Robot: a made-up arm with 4 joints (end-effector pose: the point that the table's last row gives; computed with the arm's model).
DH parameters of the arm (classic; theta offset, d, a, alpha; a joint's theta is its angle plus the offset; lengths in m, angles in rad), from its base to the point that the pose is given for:
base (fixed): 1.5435 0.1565 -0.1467 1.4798
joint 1: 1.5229 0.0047 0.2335 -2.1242
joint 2: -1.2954 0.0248 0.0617 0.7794
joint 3: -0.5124 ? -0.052 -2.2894
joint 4: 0.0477 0 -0.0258 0
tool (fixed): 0.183 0.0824 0 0
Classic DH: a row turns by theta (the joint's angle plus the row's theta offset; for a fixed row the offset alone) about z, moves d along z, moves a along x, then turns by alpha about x.
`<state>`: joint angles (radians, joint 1 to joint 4).
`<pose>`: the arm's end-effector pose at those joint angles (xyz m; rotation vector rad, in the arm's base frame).
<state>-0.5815 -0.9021 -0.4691 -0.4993</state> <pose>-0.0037 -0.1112 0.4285 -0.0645 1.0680 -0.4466</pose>
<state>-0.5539 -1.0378 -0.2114 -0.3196</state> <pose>-0.0202 -0.1108 0.4268 0.0336 0.9888 -0.4468</pose>
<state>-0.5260 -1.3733 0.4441 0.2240</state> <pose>-0.0531 -0.0843 0.4192 0.1214 0.7975 -0.3622</pose>
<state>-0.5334 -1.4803 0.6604 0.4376</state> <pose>-0.0602 -0.0690 0.4147 0.1014 0.7512 -0.2932</pose>
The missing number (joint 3, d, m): 0.0782
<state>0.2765 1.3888 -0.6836 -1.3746</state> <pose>-0.1160 -0.2512 0.4426 -0.1097 -0.8161 -1.1262</pose>
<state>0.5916 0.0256 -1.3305 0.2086</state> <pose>0.0458 -0.4231 0.3418 0.7624 0.6163 1.3796</pose>
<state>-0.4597 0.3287 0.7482 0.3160</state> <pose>-0.0860 -0.0796 0.3746 -0.8145 -0.8236 -0.0196</pose>
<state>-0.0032 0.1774 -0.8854 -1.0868</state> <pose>-0.0164 -0.2339 0.4795 -0.2622 0.4631 -0.5079</pose>
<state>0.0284 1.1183 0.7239 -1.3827</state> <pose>-0.0649 -0.1735 0.3850 0.7141 -1.7012 -1.3785</pose>
